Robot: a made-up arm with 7 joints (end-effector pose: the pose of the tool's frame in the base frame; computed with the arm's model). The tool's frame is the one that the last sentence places.
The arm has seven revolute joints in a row. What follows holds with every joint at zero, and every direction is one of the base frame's. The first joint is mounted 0.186 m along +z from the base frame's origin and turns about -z. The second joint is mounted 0.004 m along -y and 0.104 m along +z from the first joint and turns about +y. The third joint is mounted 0.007 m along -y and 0.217 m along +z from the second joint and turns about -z. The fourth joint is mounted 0.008 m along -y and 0.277 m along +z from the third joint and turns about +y. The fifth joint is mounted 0.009 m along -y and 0.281 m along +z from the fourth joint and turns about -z. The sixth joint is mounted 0.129 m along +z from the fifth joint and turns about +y. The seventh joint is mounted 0.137 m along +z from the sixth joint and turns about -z. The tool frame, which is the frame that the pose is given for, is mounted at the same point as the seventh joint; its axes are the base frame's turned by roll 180, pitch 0 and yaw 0 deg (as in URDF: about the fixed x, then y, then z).
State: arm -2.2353 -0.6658 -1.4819 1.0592 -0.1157 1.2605 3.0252
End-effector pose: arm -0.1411 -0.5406 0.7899 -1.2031 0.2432 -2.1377
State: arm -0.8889 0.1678 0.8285 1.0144 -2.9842 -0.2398 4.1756
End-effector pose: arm 0.5637 0.0942 0.9817 1.5966 -1.1518 -1.2407
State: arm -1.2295 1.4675 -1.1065 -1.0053 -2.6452 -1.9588 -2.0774
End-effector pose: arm 0.5058 0.6394 0.4097 0.4131 0.7972 -1.3609
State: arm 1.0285 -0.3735 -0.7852 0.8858 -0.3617 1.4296 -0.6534
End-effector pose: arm 0.2633 0.1495 1.0098 -1.3000 -0.3966 2.2319
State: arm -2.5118 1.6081 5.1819 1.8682 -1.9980 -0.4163 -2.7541
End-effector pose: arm -0.4867 -0.1513 -0.0102 -0.7337 0.4577 1.1313
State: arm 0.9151 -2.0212 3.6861 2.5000 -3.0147 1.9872 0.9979
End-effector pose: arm 0.0346 0.2034 -0.0733 -0.1448 0.8543 -2.5651
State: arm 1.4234 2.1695 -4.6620 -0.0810 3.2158 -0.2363 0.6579
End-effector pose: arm 0.1295 -0.8583 -0.2795 -0.9268 0.4575 0.7732
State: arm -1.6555 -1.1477 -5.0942 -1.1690 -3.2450 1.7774 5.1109
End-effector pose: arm -0.3044 -0.5760 0.3405 0.8538 0.5207 -0.5385
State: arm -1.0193 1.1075 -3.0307 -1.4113 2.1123 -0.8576 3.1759
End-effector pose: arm 0.5203 0.5862 0.1459 0.4242 -1.2655 -0.2061
